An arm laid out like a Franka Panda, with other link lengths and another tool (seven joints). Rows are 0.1 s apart.
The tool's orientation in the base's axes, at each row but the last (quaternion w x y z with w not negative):
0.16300, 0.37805, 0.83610, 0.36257
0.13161, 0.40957, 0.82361, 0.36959
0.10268, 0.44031, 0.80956, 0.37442
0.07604, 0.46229, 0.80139, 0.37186
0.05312, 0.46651, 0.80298, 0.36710
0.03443, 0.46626, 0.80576, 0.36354
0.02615, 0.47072, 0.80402, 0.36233
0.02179, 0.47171, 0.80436, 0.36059
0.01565, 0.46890, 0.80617, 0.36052
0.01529, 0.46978, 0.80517, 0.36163
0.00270, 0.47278, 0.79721, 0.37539
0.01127, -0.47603, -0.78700, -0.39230
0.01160, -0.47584, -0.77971, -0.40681
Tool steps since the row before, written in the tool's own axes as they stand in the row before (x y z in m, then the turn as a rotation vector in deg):
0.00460, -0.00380, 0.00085, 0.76, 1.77, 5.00
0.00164, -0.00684, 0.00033, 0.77, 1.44, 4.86
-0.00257, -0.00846, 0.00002, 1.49, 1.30, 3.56
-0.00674, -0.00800, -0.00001, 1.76, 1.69, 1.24
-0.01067, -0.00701, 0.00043, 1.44, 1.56, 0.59
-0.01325, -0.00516, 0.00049, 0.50, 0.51, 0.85
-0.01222, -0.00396, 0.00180, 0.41, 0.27, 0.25
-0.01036, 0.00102, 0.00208, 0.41, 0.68, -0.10
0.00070, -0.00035, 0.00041, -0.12, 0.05, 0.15
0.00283, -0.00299, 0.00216, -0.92, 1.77, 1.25
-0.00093, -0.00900, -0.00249, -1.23, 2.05, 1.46
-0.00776, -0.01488, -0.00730, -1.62, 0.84, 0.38
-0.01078, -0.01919, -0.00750, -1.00, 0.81, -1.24
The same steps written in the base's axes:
-0.00453, 0.00215, -0.00335, 3.14, 3.78, -2.13
-0.00481, -0.00125, -0.00499, 2.87, 3.59, -2.27
-0.00385, -0.00483, -0.00633, 1.71, 3.44, -1.34
-0.00170, -0.00775, -0.00682, 0.75, 2.56, 0.63
0.00117, -0.01025, -0.00754, 0.56, 1.91, 0.94
0.00390, -0.01157, -0.00730, 0.42, 1.01, -0.17
0.00456, -0.00964, -0.00738, 0.07, 0.54, 0.10
0.00728, -0.00656, -0.00409, 0.24, 0.46, 0.61
-0.00050, 0.00066, -0.00029, 0.16, 0.01, -0.12
-0.00302, 0.00251, -0.00249, 2.29, 0.53, -0.16
-0.00715, -0.00463, -0.00395, 2.75, 0.50, -0.25
-0.00964, -0.01389, -0.00701, 1.66, -0.76, -0.39
-0.01129, -0.01689, -0.01131, 0.70, -1.36, 0.93

